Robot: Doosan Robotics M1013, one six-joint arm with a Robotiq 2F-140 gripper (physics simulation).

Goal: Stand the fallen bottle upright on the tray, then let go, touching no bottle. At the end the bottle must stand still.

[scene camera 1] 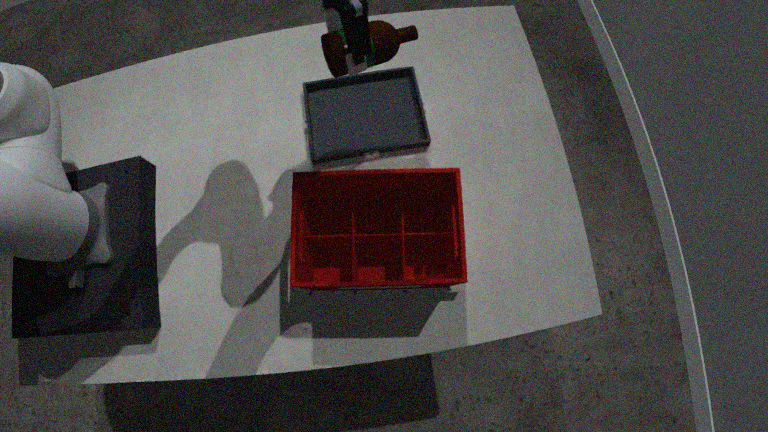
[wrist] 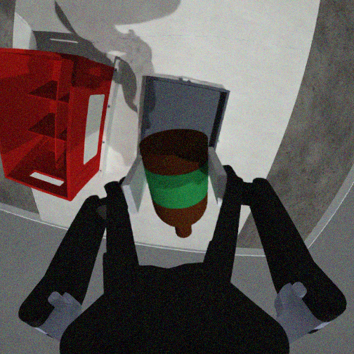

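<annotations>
Both scene camera 1 and the wrist view show my gripper. On my gripper (scene camera 1: 356,27) (wrist: 54,255) those points are the same spot.
</annotations>
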